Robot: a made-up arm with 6 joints.
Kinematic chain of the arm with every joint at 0, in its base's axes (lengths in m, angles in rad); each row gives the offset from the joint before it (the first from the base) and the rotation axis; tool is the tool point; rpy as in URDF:
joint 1: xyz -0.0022 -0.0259 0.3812 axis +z
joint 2: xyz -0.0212 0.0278 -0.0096 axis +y
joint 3: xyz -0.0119 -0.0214 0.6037 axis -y
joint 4: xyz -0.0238 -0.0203 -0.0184 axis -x
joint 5: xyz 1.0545 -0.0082 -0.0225 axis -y
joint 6: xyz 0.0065 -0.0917 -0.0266 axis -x
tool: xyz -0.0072 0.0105 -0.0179 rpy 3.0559 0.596 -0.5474
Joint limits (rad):
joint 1: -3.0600..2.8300
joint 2: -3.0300..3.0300
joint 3: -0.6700..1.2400
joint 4: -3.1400..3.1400
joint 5: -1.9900..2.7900
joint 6: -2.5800..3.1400
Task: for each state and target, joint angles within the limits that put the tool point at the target. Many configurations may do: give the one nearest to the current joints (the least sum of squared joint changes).
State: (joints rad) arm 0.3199 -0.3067 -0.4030 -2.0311 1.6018 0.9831
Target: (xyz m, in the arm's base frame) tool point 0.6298 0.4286 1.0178
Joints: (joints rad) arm 0.5494 -0.4584 -0.2603 -2.0657 1.5873 0.9840
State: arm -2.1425 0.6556 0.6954 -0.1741 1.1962 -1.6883
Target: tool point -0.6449 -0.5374 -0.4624
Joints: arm -2.3603 1.2907 0.0331 -0.2127 1.1885 -1.6897
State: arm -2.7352 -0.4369 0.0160 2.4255 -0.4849 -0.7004
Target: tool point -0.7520 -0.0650 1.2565
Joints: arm -3.0600 -0.3130 -0.0760 2.0698 -0.4348 -0.6593
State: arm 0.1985 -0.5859 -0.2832 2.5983 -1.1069 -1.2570
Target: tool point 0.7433 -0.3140 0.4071
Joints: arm -0.4129 -0.0102 -0.6574 2.5620 -1.0977 -1.2646
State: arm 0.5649 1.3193 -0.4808 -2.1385 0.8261 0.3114
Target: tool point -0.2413 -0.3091 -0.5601
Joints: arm 1.0797 2.1128 -0.3267 -2.0732 0.9112 0.3030
